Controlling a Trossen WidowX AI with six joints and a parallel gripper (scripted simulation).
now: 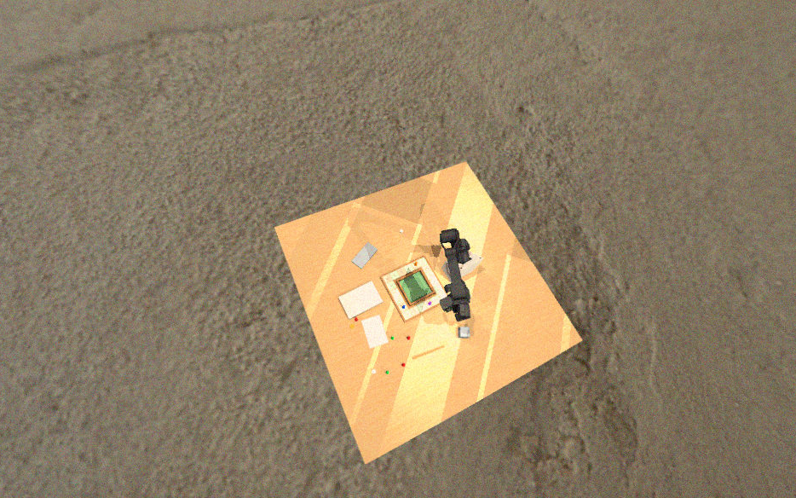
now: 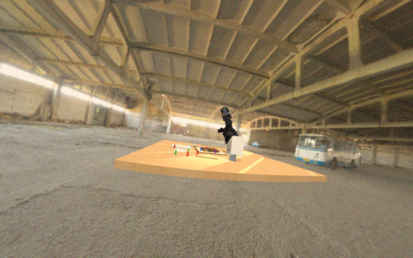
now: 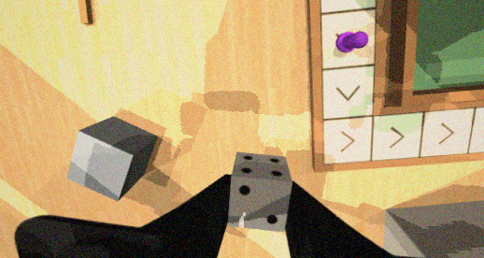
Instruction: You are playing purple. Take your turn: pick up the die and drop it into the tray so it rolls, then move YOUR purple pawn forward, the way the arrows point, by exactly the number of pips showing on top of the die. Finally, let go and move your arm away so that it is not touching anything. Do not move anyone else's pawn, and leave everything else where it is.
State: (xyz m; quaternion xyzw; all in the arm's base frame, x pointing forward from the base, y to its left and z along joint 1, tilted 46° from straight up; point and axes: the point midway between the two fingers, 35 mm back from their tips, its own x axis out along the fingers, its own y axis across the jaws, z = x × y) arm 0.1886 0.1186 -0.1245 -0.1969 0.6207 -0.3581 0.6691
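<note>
My gripper tip is 6 cm short of the purple pawn, 8 cm to the left of it and 9 cm above it. Round my gripper tip: white die right at my gripper tip; then grey cube 1 cm behind, 14 cm to the left, 9 cm below; then black disc 8 cm behind, 3 cm to the left, 12 cm below.
</note>
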